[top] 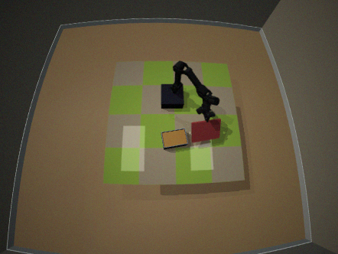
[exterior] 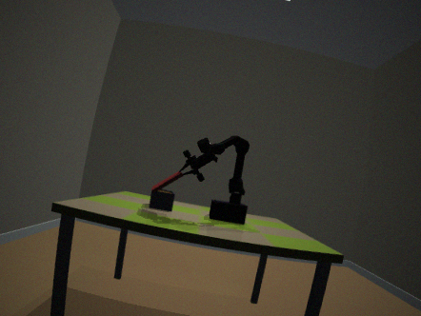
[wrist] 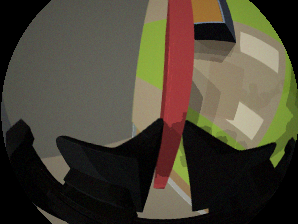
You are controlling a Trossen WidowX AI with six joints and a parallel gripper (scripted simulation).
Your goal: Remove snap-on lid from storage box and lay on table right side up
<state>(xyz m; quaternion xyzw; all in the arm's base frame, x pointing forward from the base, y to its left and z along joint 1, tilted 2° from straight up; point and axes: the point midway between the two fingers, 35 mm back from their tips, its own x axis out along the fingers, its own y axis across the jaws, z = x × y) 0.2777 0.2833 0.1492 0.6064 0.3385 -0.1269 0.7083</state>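
The red lid is 60 mm ahead of my gripper tip, 50 mm below it and 20 mm to the left of it. Round my gripper tip: storage box 230 mm to the right, 180 mm below, 140 mm ahead.
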